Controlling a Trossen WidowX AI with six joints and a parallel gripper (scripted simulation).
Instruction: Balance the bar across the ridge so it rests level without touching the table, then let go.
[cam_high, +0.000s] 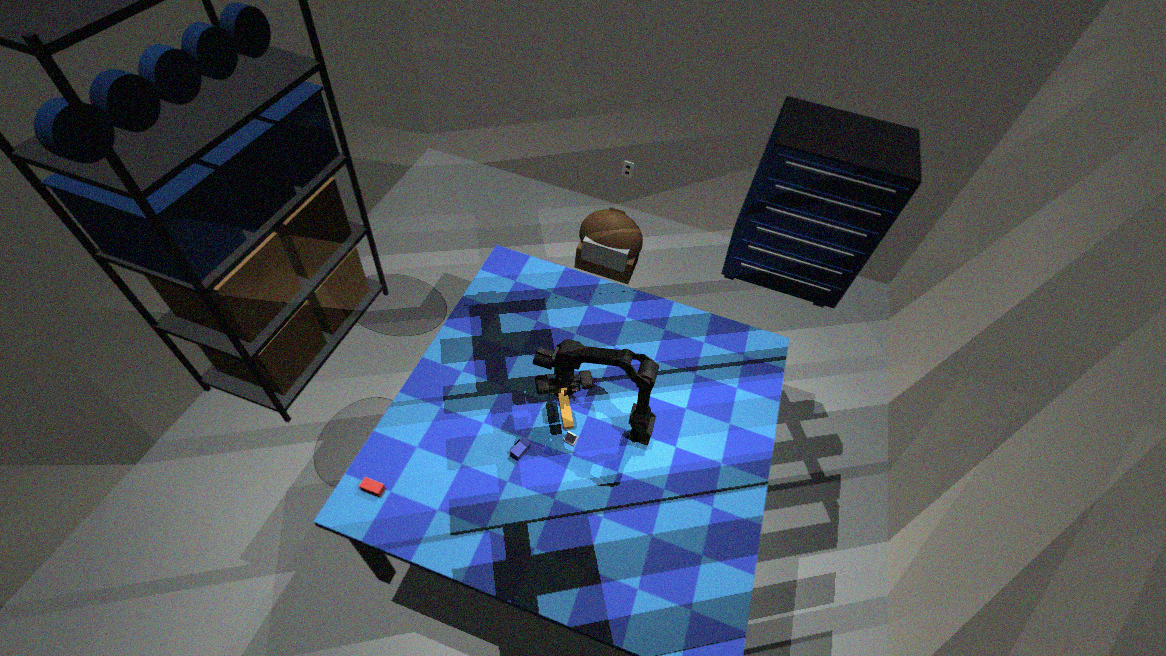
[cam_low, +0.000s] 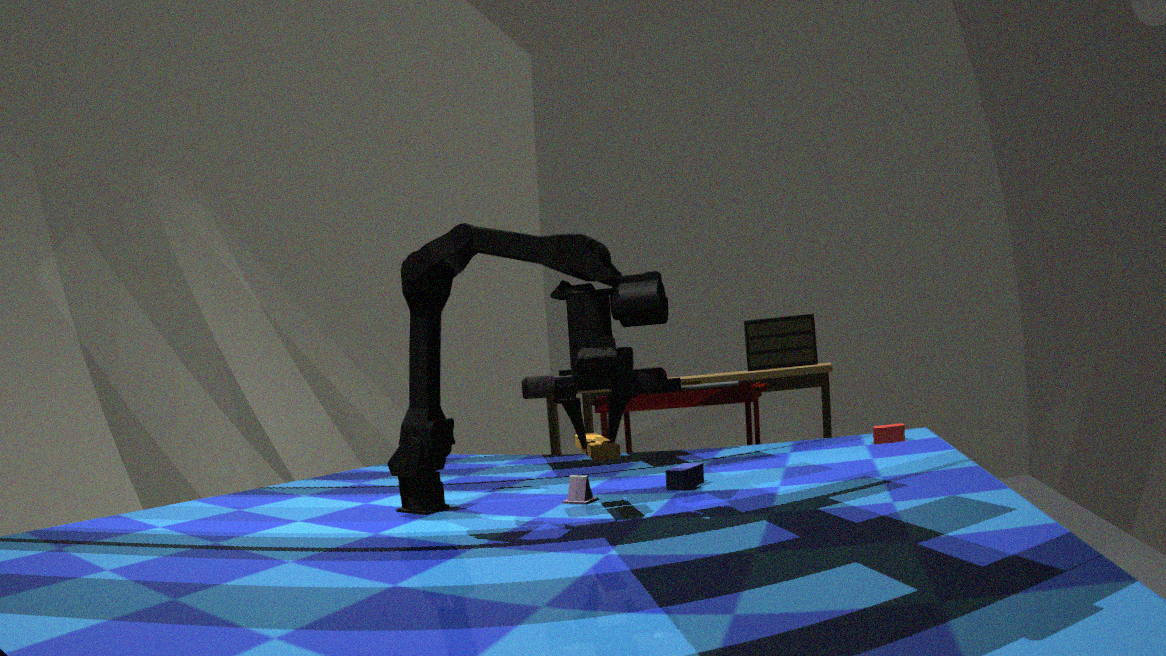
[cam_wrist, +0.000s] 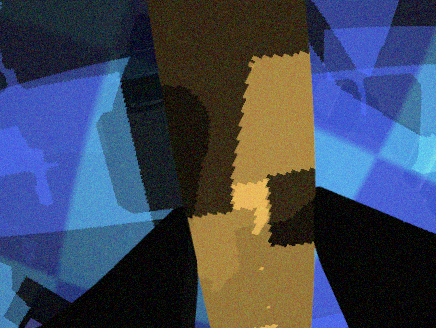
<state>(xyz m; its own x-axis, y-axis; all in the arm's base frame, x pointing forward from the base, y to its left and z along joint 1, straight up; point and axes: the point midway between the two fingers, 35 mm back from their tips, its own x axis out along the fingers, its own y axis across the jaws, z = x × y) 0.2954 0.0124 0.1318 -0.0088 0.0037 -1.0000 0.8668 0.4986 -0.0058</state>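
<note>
Now: gripper tip 20 mm to the right of the bar and 10 mm past it. Round my gripper tip: purple block (200 mm to the left, 80 mm below, 70 mm ahead); red block (490 mm to the left, 440 mm ahead, 80 mm below).
</note>
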